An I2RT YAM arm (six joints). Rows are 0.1 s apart.
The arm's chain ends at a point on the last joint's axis. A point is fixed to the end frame.
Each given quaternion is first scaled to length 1.
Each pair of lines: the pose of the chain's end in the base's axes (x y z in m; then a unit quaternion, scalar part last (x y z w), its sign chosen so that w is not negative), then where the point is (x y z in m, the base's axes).
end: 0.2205, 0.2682, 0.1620, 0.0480, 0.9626, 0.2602, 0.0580
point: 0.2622 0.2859 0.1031
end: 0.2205, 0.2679, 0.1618, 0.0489, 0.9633, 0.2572, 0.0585
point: 0.2623 0.2852 0.1028
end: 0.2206, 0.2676, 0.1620, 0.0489, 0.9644, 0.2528, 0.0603
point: 0.2626 0.2843 0.1030
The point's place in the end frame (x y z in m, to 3 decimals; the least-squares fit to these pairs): -0.034 -0.012 0.065
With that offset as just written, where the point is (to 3 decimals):
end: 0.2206, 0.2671, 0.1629, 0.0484, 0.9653, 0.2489, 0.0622
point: 0.263 0.283 0.104
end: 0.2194, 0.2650, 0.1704, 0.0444, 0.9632, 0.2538, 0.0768
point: 0.263 0.282 0.113
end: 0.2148, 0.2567, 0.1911, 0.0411, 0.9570, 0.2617, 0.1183
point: 0.264 0.274 0.138
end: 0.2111, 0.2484, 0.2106, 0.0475, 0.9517, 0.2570, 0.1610
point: 0.265 0.263 0.161
